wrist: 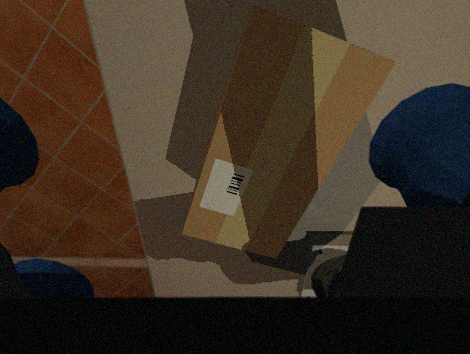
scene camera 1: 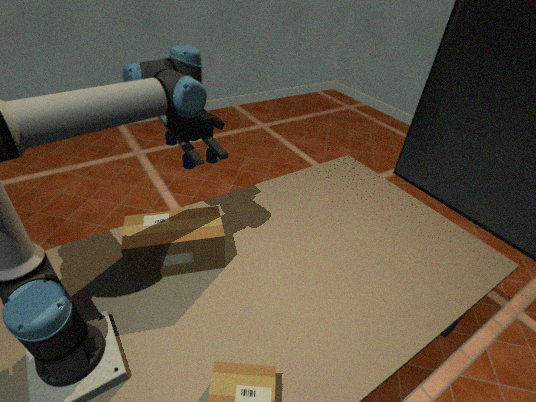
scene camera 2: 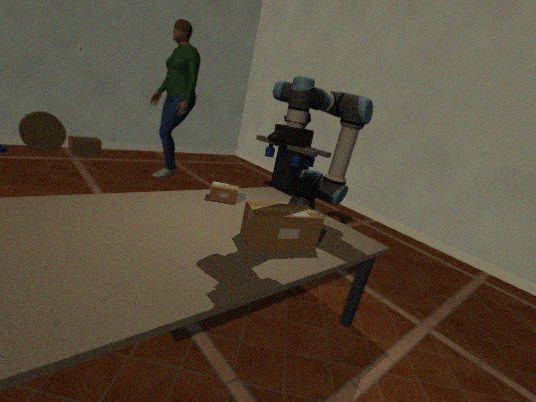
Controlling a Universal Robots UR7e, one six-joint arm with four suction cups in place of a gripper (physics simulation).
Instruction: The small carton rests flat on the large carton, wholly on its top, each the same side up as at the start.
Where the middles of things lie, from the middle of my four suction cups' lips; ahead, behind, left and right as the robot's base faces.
Now: the large carton (scene camera 1: 154, 245) 10 cm behind my suction cup, 5 cm to the right of it and 31 cm below it. From my suction cup the other things lie so: small carton (scene camera 1: 225, 374) (13 cm behind, 55 cm to the right, 35 cm below).
